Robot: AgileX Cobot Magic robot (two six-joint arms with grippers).
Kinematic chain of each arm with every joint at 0, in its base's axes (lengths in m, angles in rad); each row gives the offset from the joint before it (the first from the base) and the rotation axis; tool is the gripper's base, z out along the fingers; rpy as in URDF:
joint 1: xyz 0 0 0.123 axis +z
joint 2: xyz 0 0 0 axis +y
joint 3: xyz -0.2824 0 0.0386 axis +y
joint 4: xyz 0.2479 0 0.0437 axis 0.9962 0 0.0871
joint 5: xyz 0 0 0 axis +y
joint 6: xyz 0.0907 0 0.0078 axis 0.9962 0 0.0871
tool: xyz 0 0 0 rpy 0 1.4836 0
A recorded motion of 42 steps. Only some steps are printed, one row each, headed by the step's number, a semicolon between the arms.
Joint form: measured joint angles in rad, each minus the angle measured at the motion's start. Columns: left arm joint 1, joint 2, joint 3, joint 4, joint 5, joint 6; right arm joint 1, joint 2, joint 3, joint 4, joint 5, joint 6.
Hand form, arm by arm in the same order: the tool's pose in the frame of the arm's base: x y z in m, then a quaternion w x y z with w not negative. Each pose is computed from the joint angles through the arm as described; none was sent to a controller.
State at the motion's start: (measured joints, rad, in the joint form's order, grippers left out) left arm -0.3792 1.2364 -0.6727 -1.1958 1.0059 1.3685; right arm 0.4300 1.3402 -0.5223 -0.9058 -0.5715 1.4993
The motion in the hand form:
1: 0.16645 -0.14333 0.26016 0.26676 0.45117 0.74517 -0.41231; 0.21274 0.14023 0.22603 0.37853 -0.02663 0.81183 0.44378
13: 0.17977 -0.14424 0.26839 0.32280 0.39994 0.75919 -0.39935; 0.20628 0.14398 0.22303 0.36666 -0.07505 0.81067 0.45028
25: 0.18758 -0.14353 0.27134 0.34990 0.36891 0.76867 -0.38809; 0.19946 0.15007 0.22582 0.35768 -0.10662 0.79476 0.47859
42: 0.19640 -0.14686 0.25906 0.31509 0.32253 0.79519 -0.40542; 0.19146 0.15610 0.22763 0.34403 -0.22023 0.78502 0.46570
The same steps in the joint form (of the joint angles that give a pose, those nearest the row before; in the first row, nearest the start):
1: 0.0000 0.0000 -0.0015 -0.0047 -0.0048 0.0000; 0.0000 0.0029 0.0000 -0.0082 0.0022 0.0022
13: 0.0000 -0.0060 -0.0146 -0.0939 -0.1268 0.0021; 0.0000 0.0074 0.0084 -0.1068 -0.0501 0.0147
25: 0.0000 -0.0060 -0.0199 -0.1384 -0.2006 0.0021; 0.0103 0.0074 0.0125 -0.1419 -0.1289 0.0187
42: 0.0000 0.0518 -0.0199 -0.1612 -0.2087 -0.0716; 0.0103 0.0074 -0.0162 -0.3668 -0.1844 0.0249

